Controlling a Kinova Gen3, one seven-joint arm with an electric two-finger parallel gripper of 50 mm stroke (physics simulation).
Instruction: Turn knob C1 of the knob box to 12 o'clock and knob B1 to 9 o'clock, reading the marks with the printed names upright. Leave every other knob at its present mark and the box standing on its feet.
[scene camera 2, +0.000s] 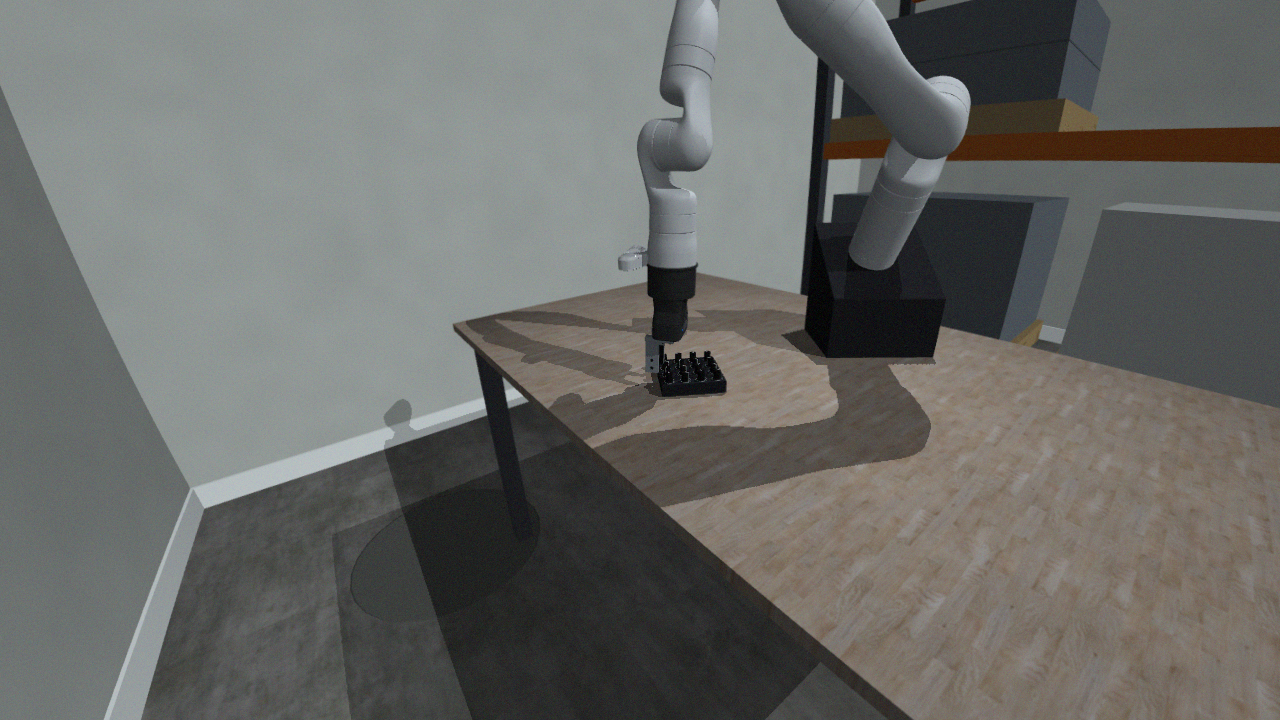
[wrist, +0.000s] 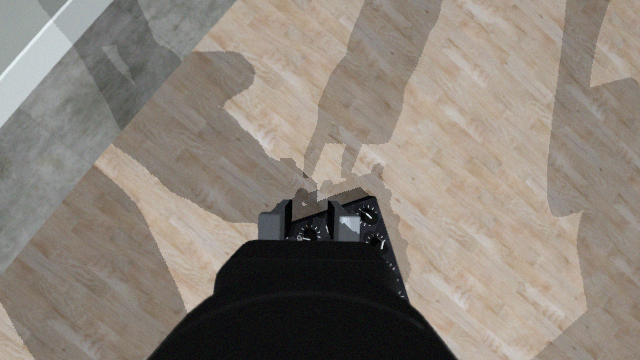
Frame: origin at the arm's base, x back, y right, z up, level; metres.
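Seen in the pictures: gripper, fingertip midpoint: (scene camera 2: 655, 367) (wrist: 309, 213); arm's base, link origin: (scene camera 2: 871, 253).
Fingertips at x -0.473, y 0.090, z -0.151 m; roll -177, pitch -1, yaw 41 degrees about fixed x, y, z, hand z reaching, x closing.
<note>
Offsets run from my fingertips to a thing's top centre. Level surfaces: height alone.
The black knob box @[dy -0.023, dx +0.056, dz +0.003 m] (scene camera 2: 691, 387) (wrist: 375, 227) stands upright on the table, with rows of black knobs on top. In the wrist view its far right corner shows, with one knob @[dy +0.031, dx +0.040, dz +0.002 m] (wrist: 369, 215) at the corner, its white line slanted, and another knob @[dy +0.018, dx +0.064, dz +0.002 m] (wrist: 376, 242) below it. A third knob @[dy -0.015, dx +0.014, dz +0.002 m] (wrist: 310, 233) shows in the gap between the fingers. The printed names are too small to read, so I cannot tell which are C1 and B1. My gripper (scene camera 2: 656, 367) (wrist: 309, 213) is partly open, pointing down over the box's left side in the scene view, holding nothing. Its black body hides most of the box in the wrist view.
The wooden table @[dz -0.035 m] (scene camera 2: 1029, 501) (wrist: 475, 150) carries the box near its edge. The black block (scene camera 2: 881, 324) under the arm's base stands behind and right. A rack with an orange beam (scene camera 2: 1118, 145) and large grey boxes stands beyond the table.
</note>
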